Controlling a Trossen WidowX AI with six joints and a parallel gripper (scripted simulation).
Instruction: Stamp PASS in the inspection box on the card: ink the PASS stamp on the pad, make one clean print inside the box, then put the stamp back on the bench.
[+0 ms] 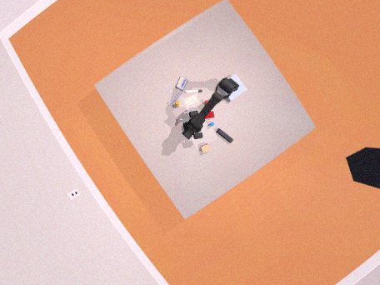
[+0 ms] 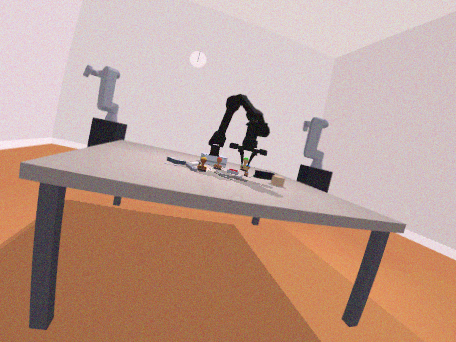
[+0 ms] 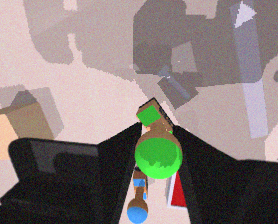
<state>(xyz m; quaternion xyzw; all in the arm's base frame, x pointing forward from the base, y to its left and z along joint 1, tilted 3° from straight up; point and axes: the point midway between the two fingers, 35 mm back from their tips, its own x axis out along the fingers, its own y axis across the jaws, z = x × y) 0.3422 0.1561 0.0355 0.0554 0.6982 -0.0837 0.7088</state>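
Right now my gripper tip is 13 cm past the red ink pad, 4 cm to the left of it and 6 cm above it. The rest, counted from my gripper tip: blue-knobbed stamp: 12 cm behind, 4 cm to the left, 4 cm below; small grey piece: 3 cm ahead, 2 cm to the right, 6 cm below; green-topped PASS stamp: right at my gripper tip.
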